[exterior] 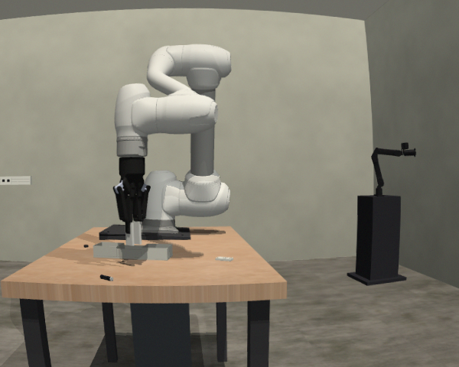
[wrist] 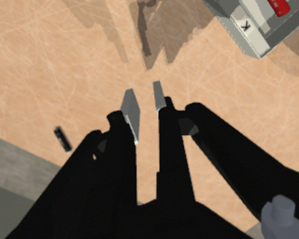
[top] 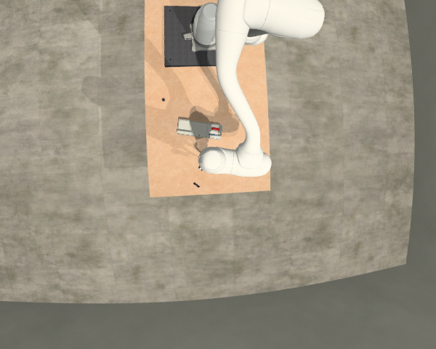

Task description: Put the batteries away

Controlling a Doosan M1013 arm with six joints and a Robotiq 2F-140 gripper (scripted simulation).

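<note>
Now: the black battery 15 cm ahead of my hand, 7 cm to the right of it and 9 cm below it. The rest, counted from my hand: grey bin row: 17 cm behind, 2 cm to the right, 8 cm below; then red battery: 16 cm behind, 7 cm to the left, 9 cm below; then blue battery: 13 cm behind, 5 cm to the left, 9 cm below.
</note>
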